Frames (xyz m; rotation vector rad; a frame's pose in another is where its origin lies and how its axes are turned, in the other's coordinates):
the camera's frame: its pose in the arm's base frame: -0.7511 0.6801 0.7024 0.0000 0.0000 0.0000
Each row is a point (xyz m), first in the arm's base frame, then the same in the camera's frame.
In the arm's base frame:
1: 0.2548 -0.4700 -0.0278
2: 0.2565 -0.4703 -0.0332
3: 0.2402 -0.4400 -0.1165
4: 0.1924 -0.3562 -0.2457
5: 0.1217 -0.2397 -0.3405
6: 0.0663 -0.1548 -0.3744
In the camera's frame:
1: 1.0059 -1.1501 -0.7302
2: 1.0076 -1.1504 -0.7356
3: 0.9913 -1.1201 -0.8189
4: 0.9435 -1.0363 -0.9481
5: 0.8728 -0.9198 -1.0429
6: 0.8174 -0.8349 -1.0768

